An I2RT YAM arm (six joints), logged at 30 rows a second.
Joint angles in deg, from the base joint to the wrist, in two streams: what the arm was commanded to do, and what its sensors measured. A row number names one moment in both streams.
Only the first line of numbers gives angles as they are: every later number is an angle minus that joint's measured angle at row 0.
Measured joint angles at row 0:
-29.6, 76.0, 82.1, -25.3, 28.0, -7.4
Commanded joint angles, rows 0 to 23:
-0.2, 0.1, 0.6, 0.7, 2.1, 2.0
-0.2, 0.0, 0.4, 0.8, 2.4, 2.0
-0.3, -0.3, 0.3, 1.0, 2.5, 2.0
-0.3, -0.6, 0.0, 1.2, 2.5, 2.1
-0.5, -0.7, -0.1, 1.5, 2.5, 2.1
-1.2, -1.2, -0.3, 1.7, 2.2, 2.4
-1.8, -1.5, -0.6, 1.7, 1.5, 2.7
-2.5, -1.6, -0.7, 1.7, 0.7, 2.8
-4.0, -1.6, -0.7, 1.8, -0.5, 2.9
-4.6, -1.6, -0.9, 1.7, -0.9, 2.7
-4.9, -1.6, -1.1, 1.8, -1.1, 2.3
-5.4, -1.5, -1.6, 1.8, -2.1, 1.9
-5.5, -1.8, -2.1, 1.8, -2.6, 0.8
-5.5, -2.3, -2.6, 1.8, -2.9, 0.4
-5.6, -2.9, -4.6, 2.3, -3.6, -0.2
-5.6, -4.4, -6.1, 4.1, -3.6, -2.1
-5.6, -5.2, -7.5, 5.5, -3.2, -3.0
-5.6, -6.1, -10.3, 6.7, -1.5, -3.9
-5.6, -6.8, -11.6, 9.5, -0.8, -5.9
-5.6, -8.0, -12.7, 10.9, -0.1, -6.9
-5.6, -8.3, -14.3, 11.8, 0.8, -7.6
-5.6, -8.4, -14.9, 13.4, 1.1, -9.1
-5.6, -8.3, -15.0, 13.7, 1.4, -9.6
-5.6, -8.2, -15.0, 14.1, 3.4, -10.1
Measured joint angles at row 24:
-3.5, -7.6, -12.8, 11.6, -6.3, -3.0
